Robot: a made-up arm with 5 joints.
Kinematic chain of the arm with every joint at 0, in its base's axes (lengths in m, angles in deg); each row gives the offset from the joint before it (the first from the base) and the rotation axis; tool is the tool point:
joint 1: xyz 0 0 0.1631 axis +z
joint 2: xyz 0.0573 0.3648 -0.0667 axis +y
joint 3: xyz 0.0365 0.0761 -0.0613 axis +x
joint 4: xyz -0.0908 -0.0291 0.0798 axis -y
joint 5: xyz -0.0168 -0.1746 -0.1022 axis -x
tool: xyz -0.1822 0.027 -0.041
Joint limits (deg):
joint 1: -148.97..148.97
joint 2: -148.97..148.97
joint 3: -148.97..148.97
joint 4: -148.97..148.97
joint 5: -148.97..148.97
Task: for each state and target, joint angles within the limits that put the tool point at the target. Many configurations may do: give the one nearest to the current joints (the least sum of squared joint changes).
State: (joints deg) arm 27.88 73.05 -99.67 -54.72 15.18
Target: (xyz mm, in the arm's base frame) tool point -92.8 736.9 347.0
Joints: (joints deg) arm 12.09 87.01 -115.46 -75.73 30.68
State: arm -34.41 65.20 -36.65 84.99 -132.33
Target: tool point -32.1 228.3 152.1
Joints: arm -10.85 71.38 -20.99 63.31 -132.28
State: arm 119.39 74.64 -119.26 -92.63 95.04
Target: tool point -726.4 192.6 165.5
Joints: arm 100.73 98.10 -76.01 -108.21 102.18
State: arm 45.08 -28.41 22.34 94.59 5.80
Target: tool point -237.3 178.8 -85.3
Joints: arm 82.84 -10.60 -1.95 80.60 2.49
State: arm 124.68 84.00 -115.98 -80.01 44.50
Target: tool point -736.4 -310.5 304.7
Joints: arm 115.63 100.90 -128.04 -90.19 56.47
